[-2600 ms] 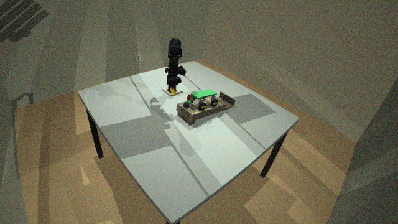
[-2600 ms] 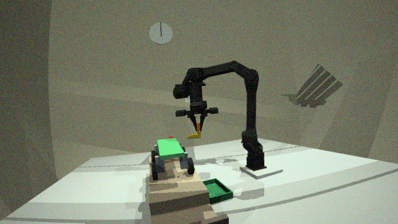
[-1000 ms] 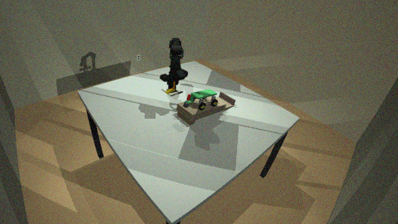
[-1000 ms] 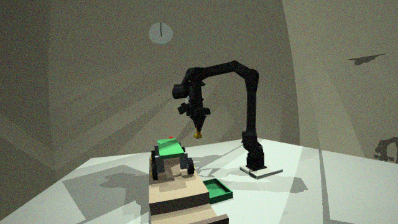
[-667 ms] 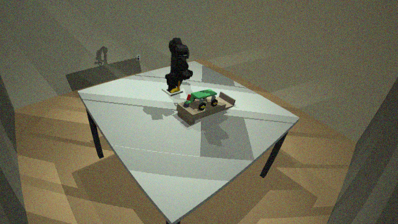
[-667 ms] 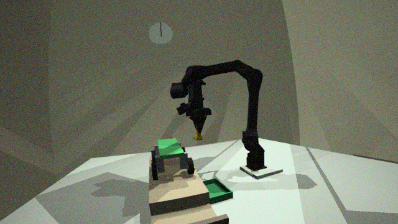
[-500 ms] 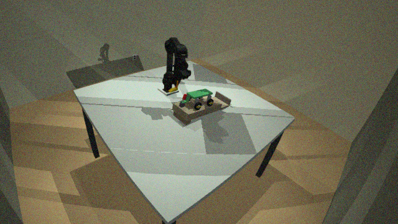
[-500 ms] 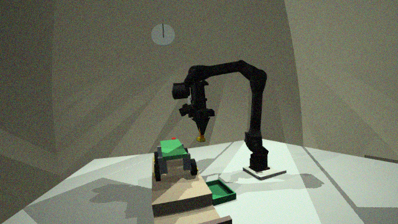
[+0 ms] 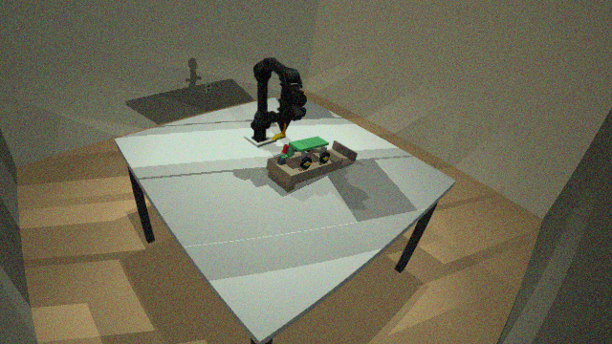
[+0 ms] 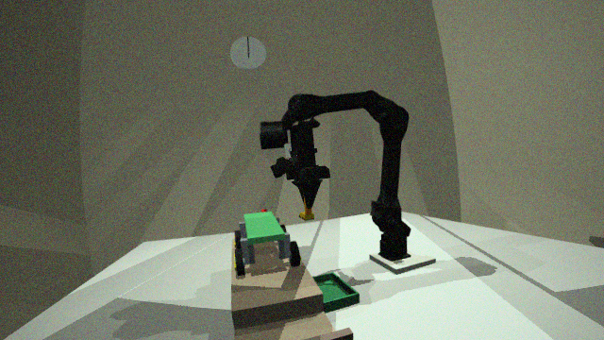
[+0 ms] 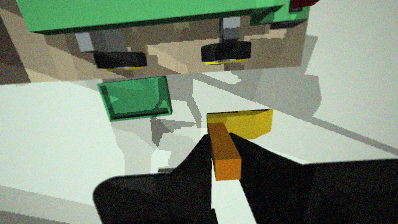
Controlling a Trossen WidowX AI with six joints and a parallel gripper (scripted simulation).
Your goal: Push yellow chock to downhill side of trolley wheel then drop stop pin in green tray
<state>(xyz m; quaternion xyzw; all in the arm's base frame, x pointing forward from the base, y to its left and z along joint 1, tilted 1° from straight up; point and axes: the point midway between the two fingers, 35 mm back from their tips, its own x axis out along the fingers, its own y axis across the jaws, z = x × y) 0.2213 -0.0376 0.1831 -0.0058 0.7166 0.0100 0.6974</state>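
Right now my gripper tip is 10 cm short of the red-headed stop pin, 8 cm to the left of it and 4 cm above it. From my gripper tip the other things lie so: yellow chock (2 cm to the right, 1 cm below); then ramp (12 cm ahead, 5 cm to the left, 12 cm below); then trolley (12 cm ahead, 4 cm to the left, 6 cm below).
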